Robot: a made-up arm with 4 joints. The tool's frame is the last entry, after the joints.
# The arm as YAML. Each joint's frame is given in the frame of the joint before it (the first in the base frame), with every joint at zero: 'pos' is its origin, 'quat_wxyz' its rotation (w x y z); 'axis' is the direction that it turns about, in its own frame. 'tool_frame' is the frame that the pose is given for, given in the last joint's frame.
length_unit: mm
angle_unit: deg
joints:
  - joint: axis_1
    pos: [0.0, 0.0, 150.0]
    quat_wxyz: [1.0, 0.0, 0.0, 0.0]
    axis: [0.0, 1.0, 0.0]
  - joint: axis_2
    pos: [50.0, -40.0, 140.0]
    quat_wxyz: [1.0, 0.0, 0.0, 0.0]
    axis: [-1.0, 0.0, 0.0]
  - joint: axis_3
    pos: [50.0, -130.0, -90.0]
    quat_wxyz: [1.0, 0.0, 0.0, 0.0]
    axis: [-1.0, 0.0, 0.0]
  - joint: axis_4
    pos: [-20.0, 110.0, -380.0]
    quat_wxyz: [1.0, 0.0, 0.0, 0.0]
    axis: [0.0, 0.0, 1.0]
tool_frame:
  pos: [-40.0, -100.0, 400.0]
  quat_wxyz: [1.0, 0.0, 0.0, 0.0]
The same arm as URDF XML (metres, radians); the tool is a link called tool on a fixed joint. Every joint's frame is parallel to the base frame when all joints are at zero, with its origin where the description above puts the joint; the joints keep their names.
<robot name="arm">
  <joint name="tool_joint" type="fixed">
    <parent link="link4"/>
    <child link="tool"/>
    <origin xyz="-0.04 -0.1 0.4" rpy="0 0 0"/>
  </joint>
  <joint name="axis_4" type="continuous">
    <parent link="link3"/>
    <child link="link4"/>
    <origin xyz="-0.02 0.11 -0.38" rpy="0 0 0"/>
    <axis xyz="0 0 1"/>
  </joint>
  <joint name="axis_3" type="continuous">
    <parent link="link2"/>
    <child link="link3"/>
    <origin xyz="0.05 -0.13 -0.09" rpy="0 0 0"/>
    <axis xyz="-1 0 0"/>
  </joint>
  <joint name="axis_2" type="continuous">
    <parent link="link1"/>
    <child link="link2"/>
    <origin xyz="0.05 -0.04 0.14" rpy="0 0 0"/>
    <axis xyz="-1 0 0"/>
  </joint>
  <joint name="axis_1" type="continuous">
    <parent link="base_link"/>
    <child link="link1"/>
    <origin xyz="0 0 0.15" rpy="0 0 0"/>
    <axis xyz="0 1 0"/>
  </joint>
  <link name="base_link"/>
  <link name="link1"/>
  <link name="link2"/>
  <link name="link3"/>
  <link name="link4"/>
  <link name="tool"/>
</robot>

